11 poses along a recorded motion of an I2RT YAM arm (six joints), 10 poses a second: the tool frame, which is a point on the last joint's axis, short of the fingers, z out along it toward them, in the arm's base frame.
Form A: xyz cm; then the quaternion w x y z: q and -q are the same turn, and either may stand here.
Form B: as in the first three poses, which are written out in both.
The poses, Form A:
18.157 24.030 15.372 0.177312 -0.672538 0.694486 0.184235
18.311 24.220 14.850 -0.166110 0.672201 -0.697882 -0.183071
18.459 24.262 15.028 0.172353 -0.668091 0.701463 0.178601
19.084 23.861 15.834 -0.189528 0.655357 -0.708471 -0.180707
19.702 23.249 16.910 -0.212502 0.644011 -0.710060 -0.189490
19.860 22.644 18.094 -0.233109 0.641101 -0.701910 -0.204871
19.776 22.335 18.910 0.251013 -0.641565 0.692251 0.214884
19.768 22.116 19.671 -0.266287 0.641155 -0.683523 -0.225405
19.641 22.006 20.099 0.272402 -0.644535 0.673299 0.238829
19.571 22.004 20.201 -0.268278 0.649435 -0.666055 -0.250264
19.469 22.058 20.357 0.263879 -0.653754 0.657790 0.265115
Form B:
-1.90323 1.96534 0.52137 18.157 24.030 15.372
-1.91401 1.98714 0.52127 18.311 24.220 14.850
-1.89579 1.99049 0.50680 18.459 24.262 15.028
-1.84233 1.99164 0.50800 19.084 23.861 15.834
-1.78825 1.97165 0.52617 19.702 23.249 16.910
-1.76092 1.92795 0.56272 19.860 22.644 18.094
-1.74587 1.88380 0.58476 19.776 22.335 18.910
-1.73112 1.84551 0.60859 19.768 22.116 19.671
-1.73483 1.81225 0.64283 19.641 22.006 20.099
-1.75169 1.79652 0.67503 19.571 22.004 20.201
-1.76731 1.77822 0.71669 19.469 22.058 20.357

